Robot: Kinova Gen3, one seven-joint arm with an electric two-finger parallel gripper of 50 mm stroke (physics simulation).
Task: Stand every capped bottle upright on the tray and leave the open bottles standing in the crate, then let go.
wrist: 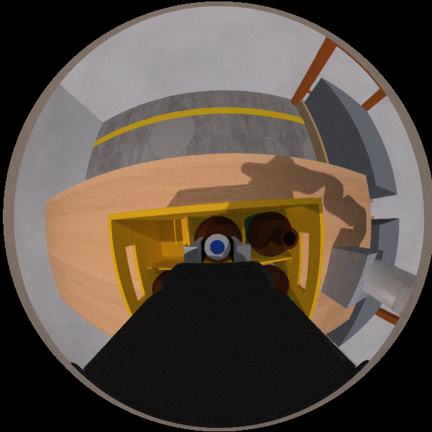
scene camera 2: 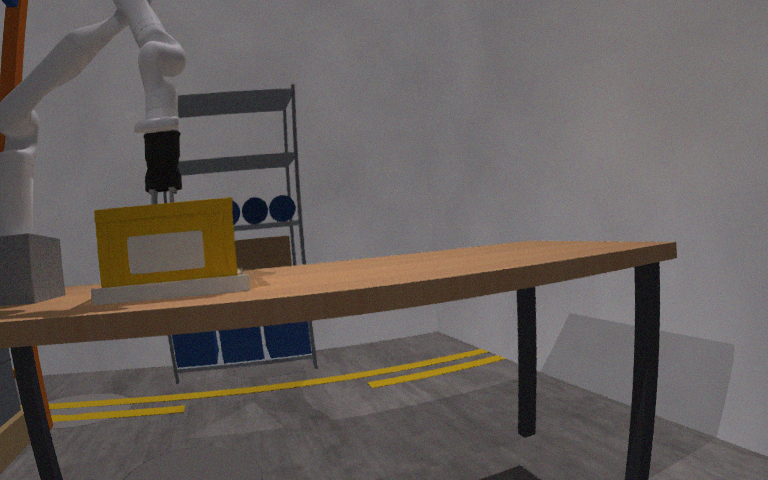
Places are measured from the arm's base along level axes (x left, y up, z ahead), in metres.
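Pixels of known places: arm's base at its link origin: [scene camera 2: 14,238].
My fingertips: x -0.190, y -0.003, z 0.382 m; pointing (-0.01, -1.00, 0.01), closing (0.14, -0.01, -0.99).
Note:
Ahead of a thing's pixels: the offset from my fingertips to its top centre. "*": to the spot under its first point. Level surfaces: height alone.
The yellow crate @[dx +0.045, dy +0.032, dz +0.007 m] [scene camera 2: 167,217] [wrist: 165,210] stands on the table, with a low pale tray @[* dx -0.059, dy -0.128, dz -0.001 m] [scene camera 2: 169,290] along its near side in the scene view. My gripper [scene camera 2: 163,199] [wrist: 217,245] points down into the crate and is shut on the neck of a brown capped bottle [wrist: 215,225], whose white cap has a blue centre. The bottle is upright in a middle compartment. An open brown bottle [wrist: 267,234] stands in the compartment to its right. Two more brown bottles [wrist: 161,286] [wrist: 279,281] are partly hidden by the gripper body; their tops do not show. The tray is hidden in the wrist view.
The crate's walls and dividers surround the held bottle closely. The wooden table @[dy -0.143 m] [scene camera 2: 396,277] [wrist: 80,240] extends beyond the crate. The grey arm pedestal [scene camera 2: 46,268] [wrist: 348,275] stands near one crate end. A grey shelf rack [scene camera 2: 300,226] is behind the table.

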